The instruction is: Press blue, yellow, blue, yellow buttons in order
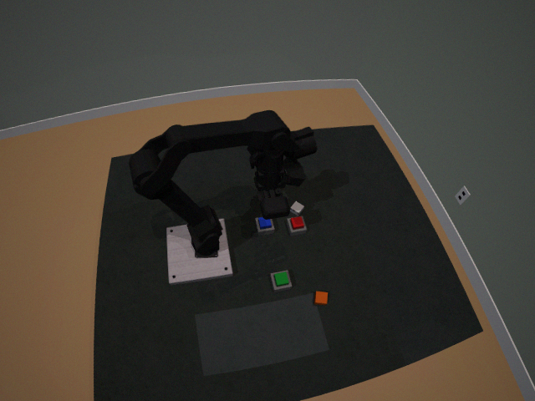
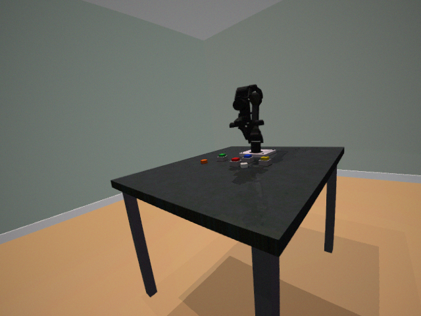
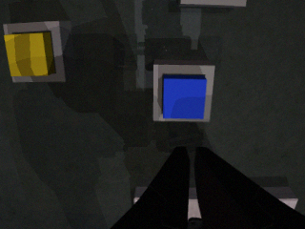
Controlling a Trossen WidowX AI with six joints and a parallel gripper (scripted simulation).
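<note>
Right now the yellow button is 120 mm to the left of my gripper tip, 90 mm below it and 10 mm ahead of it. Round my gripper tip: blue button (90 mm below, 10 mm to the right); red button (90 mm below, 90 mm ahead, 10 mm to the right); white block (110 mm below, 100 mm ahead, 50 mm to the left).
</note>
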